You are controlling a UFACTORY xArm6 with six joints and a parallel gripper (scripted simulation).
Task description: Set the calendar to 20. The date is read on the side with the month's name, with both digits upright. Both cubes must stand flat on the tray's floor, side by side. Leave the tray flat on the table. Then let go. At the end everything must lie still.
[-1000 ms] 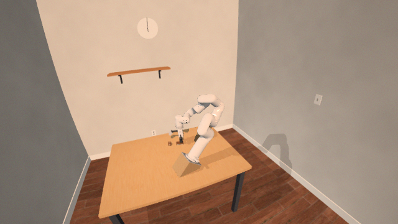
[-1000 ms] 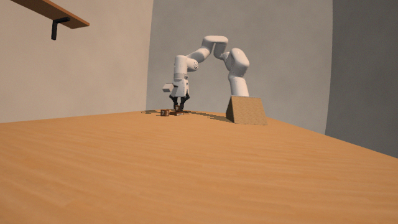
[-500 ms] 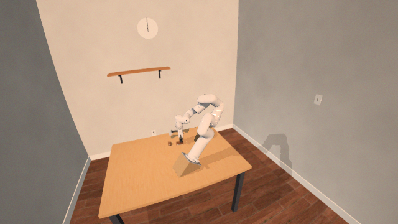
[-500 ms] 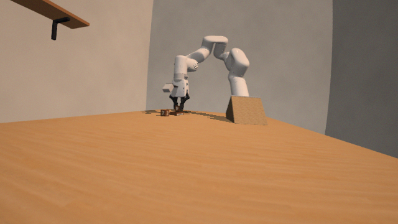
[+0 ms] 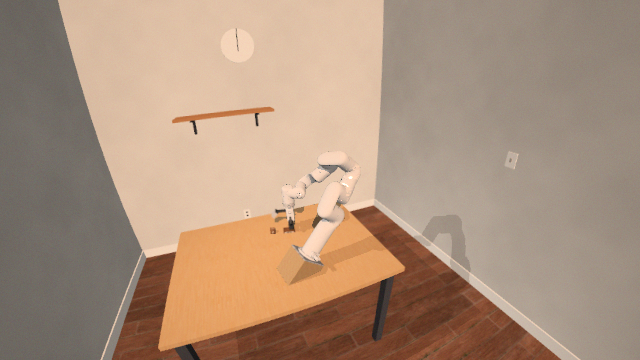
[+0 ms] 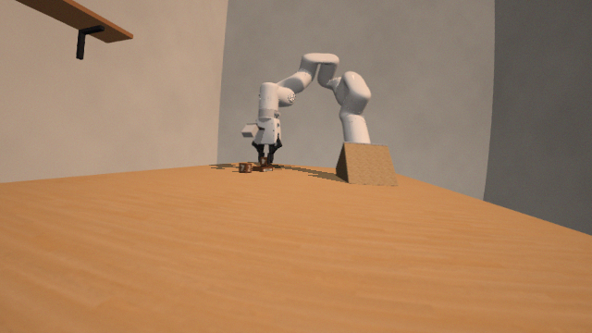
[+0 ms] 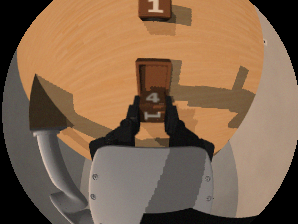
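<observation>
Right now my hand is 10 mm short of the brown tray, 20 mm to the right of it and 40 mm above it.
</observation>
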